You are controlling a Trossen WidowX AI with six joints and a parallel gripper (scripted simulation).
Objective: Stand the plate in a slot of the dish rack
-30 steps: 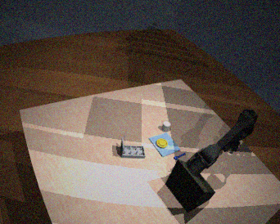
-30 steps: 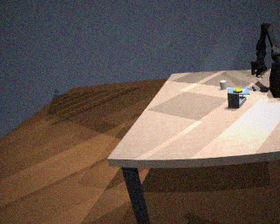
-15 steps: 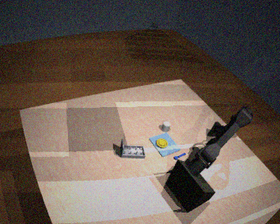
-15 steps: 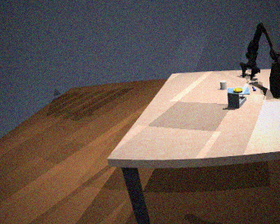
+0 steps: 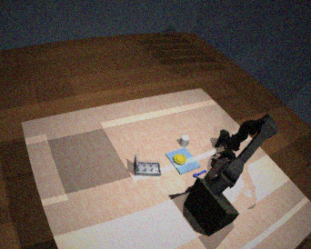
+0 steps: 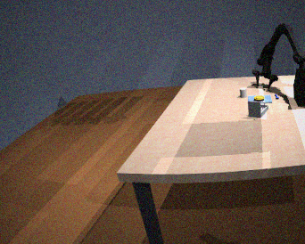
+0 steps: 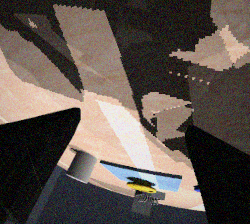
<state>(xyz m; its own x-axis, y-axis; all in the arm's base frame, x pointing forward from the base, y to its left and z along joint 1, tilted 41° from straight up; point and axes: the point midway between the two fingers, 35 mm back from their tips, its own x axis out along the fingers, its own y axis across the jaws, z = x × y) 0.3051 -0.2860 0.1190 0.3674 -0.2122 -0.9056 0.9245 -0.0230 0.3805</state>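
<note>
My gripper tip is 24 cm to the right of the yellow plate, 1 cm below it and 1 cm short of it. From my gripper tip the other things lie so: blue mat (22 cm to the left, 1 cm below, 1 cm ahead); white cup (16 cm to the left, 12 cm ahead, 2 cm above); blue spoon (18 cm to the left, 10 cm behind, 1 cm below).
</note>
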